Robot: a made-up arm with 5 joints. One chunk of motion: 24 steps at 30 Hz.
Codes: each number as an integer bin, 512 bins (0 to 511) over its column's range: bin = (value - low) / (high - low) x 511, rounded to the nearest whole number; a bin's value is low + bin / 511 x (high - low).
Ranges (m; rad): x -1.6..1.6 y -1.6..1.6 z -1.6..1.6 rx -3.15..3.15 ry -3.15..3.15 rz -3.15..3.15
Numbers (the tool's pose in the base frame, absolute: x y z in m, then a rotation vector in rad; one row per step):
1: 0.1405 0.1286 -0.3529 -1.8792 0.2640 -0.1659
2: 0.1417 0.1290 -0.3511 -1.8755 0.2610 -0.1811
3: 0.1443 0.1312 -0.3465 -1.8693 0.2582 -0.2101
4: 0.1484 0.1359 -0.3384 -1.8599 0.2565 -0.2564
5: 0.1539 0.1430 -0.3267 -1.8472 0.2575 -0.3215
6: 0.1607 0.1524 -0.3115 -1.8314 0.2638 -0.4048
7: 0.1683 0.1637 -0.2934 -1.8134 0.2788 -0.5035
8: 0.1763 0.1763 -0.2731 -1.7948 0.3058 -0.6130
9: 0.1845 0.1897 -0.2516 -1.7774 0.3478 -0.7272
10: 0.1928 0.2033 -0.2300 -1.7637 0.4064 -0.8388
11: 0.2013 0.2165 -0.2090 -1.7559 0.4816 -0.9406
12: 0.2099 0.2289 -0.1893 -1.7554 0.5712 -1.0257
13: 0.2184 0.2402 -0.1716 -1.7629 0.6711 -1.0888
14: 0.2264 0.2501 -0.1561 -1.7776 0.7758 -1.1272
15: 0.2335 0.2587 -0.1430 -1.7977 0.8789 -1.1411
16: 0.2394 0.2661 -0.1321 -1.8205 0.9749 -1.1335
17: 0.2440 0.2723 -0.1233 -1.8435 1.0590 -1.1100
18: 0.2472 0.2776 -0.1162 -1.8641 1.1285 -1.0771
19: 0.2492 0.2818 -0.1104 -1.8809 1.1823 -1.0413
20: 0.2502 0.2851 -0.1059 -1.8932 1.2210 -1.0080
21: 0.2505 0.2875 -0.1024 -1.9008 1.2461 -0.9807
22: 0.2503 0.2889 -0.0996 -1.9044 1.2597 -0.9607
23: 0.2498 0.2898 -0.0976 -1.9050 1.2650 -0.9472
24: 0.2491 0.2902 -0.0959 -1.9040 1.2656 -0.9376
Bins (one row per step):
1: 278 276 199 103 277 242
2: 278 276 199 103 277 241
3: 279 276 200 104 276 238
4: 279 277 201 105 276 235
5: 280 278 203 106 276 229
6: 281 280 206 107 277 223
7: 282 282 209 108 278 215
8: 284 284 212 110 280 206
9: 285 286 215 111 284 197
10: 286 288 219 112 288 187
11: 288 290 222 113 295 179
12: 289 292 225 113 302 172
13: 290 294 228 113 310 167
14: 292 295 231 111 318 164
15: 293 297 233 110 327 163
16: 294 298 234 108 335 164
17: 294 299 236 106 341 165
18: 295 300 237 104 347 168
19: 295 300 238 103 351 171
20: 295 301 239 102 355 174
21: 296 301 239 101 357 176
22: 295 302 240 101 358 178
23: 295 302 240 101 358 179
24: 295 302 240 101 358 179

